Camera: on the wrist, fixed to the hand. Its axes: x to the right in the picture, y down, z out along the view.
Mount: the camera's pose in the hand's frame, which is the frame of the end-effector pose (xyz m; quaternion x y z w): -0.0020 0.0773 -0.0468 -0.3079 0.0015 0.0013 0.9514
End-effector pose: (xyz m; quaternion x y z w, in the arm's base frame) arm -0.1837 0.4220 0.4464 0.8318 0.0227 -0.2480 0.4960
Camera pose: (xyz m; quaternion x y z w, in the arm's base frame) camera -0.1453 0.4224 0.5282 0.6391 0.0976 -0.2271 0.7283
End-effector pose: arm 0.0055 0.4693 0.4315 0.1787 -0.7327 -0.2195 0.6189
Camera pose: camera 0.0527 0.5306 0.4782 -0.0212 -0.6288 -0.4334 0.6452
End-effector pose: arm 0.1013 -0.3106 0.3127 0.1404 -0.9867 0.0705 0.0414
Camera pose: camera 0.0842 -0.2295 0.3488 0.1194 -0.9606 -0.2365 0.0840
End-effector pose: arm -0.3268 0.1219 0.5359 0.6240 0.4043 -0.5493 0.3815
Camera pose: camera -0.2379 0.1353 0.5453 0.4775 0.5535 -0.3967 0.5552
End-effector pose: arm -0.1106 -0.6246 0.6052 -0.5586 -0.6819 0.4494 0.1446
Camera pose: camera -0.0284 -0.6074 0.5719 0.5776 0.7862 -0.2170 0.0340
